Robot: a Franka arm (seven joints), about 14 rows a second.
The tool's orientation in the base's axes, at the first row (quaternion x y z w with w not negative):
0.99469, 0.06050, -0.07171, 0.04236
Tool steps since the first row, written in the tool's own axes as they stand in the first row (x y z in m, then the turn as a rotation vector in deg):
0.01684, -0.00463, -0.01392, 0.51, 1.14, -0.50
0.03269, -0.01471, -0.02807, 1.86, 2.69, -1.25
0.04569, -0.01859, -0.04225, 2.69, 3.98, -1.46
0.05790, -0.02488, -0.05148, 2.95, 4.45, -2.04
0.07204, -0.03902, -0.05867, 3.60, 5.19, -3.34
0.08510, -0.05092, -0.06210, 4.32, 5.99, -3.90
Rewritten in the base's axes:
0.01787, 0.00780, 0.01089, 0.71, -1.02, 0.50
0.03412, 0.02089, 0.02174, 2.34, -2.33, 1.16
0.04835, 0.02754, 0.03351, 3.35, -3.49, 1.34
0.06082, 0.03601, 0.04033, 3.74, -3.87, 1.91
0.07391, 0.05228, 0.04426, 4.65, -4.41, 3.15
0.08570, 0.06586, 0.04481, 5.54, -5.07, 3.66

